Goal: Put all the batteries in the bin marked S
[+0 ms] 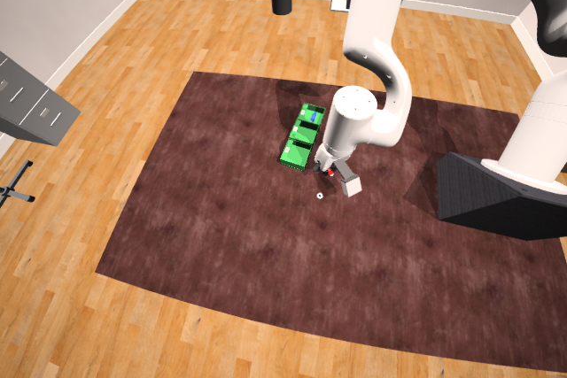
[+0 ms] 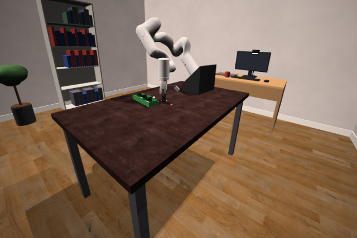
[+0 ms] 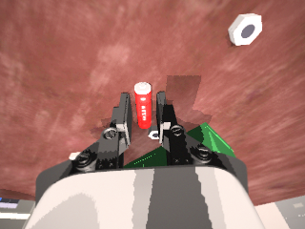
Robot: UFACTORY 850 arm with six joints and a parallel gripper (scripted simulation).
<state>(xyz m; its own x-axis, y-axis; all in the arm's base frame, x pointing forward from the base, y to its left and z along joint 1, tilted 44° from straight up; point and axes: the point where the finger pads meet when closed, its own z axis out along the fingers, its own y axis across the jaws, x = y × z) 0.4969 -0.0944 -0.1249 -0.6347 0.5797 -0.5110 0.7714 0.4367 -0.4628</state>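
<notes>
The blue battery lies 8 cm ahead of my hand, 20 cm to the right of it and 1 cm below it. Also, from my hand: green bin 10 cm ahead, 11 cm to the right; then white block 13 cm to the right, 2 cm below; then red battery 2 cm below.
</notes>
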